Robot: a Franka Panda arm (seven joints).
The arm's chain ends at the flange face. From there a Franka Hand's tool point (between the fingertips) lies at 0.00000 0.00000 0.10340 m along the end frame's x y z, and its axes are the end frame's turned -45 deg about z.
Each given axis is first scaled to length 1.
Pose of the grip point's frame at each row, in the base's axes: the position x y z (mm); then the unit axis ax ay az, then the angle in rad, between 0 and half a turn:
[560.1 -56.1 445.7 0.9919 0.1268 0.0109 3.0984]
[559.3 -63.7 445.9 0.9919 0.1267 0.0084 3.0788]
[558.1 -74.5 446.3 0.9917 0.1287 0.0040 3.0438]
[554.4 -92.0 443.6 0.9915 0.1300 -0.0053 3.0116]
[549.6 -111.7 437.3 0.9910 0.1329 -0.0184 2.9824]
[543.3 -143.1 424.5 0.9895 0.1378 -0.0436 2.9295]
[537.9 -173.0 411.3 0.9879 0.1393 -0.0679 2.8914]
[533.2 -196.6 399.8 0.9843 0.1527 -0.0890 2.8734]
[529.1 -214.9 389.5 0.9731 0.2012 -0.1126 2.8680]
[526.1 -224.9 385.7 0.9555 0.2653 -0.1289 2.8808]
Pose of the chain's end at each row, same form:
[557.3 -52.0 549.0 0.9648 -0.2624 0.0183 3.1100]
[556.8 -57.5 549.1 0.9647 -0.2625 0.0198 3.0900]
[556.0 -64.6 549.2 0.9652 -0.2605 0.0224 3.0543]
[553.7 -78.6 546.1 0.9656 -0.2593 0.0200 3.0175]
[551.2 -95.0 539.3 0.9665 -0.2565 0.0135 2.9805]
[549.1 -120.3 525.2 0.9678 -0.2516 0.0005 2.9123]
[548.0 -145.8 510.5 0.9682 -0.2499 -0.0146 2.8585]
[546.8 -166.9 497.9 0.9712 -0.2364 -0.0307 2.8257]
[545.7 -183.1 486.5 0.9809 -0.1874 -0.0516 2.8026]
[544.1 -192.5 482.2 0.9902 -0.1213 -0.0693 2.8019]

